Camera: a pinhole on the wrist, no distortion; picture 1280 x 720 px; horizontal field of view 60.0 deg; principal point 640.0 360.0 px. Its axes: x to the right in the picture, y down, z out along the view. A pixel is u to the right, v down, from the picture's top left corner.
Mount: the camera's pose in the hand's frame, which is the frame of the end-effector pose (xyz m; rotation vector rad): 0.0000 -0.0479 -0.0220 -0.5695 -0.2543 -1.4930
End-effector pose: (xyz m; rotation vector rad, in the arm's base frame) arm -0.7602 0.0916 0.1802 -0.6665 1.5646 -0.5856
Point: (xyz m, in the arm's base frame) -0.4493 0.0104 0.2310
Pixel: outside the picture
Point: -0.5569 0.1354 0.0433
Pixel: 581.9 363.1
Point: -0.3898 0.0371 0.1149
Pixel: 1191.1 305.1
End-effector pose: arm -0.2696 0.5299 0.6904 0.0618 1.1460 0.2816
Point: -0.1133 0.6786 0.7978
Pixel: 454.4 174.4
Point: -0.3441 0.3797 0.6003
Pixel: behind the camera
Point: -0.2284 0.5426 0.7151
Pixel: 458.5 128.5
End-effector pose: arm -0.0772 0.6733 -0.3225 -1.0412 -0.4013 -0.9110
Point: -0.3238 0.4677 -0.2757
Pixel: behind the camera
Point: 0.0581 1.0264 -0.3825
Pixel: outside the picture
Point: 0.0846 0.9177 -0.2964
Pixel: 473.9 172.7
